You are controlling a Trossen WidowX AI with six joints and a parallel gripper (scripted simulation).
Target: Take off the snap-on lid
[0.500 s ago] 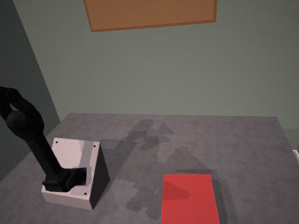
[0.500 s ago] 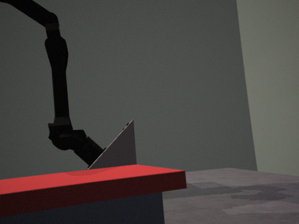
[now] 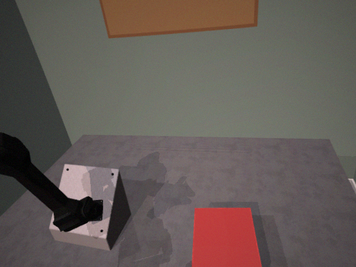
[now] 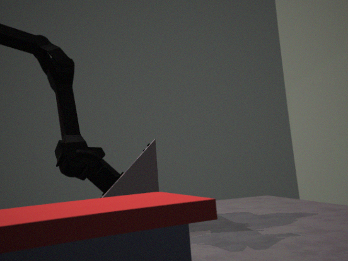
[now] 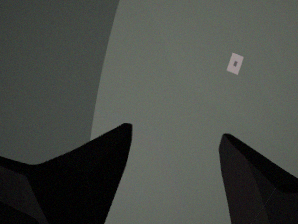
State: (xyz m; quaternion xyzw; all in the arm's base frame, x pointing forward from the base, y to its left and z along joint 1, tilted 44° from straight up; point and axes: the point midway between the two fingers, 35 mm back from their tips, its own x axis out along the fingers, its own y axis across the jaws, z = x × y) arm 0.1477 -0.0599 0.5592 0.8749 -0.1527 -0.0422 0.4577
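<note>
Right now the red lid is 39 cm below my gripper tip, 36 cm to the left of it and 29 cm ahead of it. Also, from my gripper tip: storage box (44 cm below, 36 cm to the left, 29 cm ahead).
</note>
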